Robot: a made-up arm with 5 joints.
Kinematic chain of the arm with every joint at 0, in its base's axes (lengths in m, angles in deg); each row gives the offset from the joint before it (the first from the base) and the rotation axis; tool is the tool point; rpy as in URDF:
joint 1: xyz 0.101 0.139 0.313 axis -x
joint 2: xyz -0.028 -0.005 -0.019 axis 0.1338 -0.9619 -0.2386
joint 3: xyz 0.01 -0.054 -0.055 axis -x
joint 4: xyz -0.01 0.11 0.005 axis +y
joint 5: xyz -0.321 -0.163 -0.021 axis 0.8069 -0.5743 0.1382
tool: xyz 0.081 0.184 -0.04 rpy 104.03 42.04 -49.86
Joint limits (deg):
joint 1: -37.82..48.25
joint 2: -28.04..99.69
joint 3: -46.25..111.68
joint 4: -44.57..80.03
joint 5: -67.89..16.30
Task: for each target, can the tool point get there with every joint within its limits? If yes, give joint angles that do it. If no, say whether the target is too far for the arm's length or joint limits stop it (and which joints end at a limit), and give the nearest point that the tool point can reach.
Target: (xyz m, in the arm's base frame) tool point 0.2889 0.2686 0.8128
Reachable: no: joint limits stop it (at a limit: joint 2, joint 3, joint 4, joint 5) | nearest point 0.1445 0.1979 0.5400 | short by 0.317 m
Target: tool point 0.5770 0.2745 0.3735
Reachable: no: joint limits stop it (at a limit: joint 1, joint 5) | nearest point 0.4658 0.2351 0.3424 | short by 0.122 m
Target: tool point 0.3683 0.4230 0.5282
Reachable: no: joint limits stop it (at a limit: joint 1, joint 3) | nearest point 0.3462 0.3156 0.4070 | short by 0.163 m
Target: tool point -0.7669 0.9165 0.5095
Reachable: no: too far | nearest point -0.2161 0.3766 0.3156 | short by 0.795 m
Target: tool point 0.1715 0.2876 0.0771
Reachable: yes | joints -5.27 82.53 31.03 6.81 6.35
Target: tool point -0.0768 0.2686 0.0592
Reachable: yes | joints -2.44 83.32 6.03 65.93 -45.79
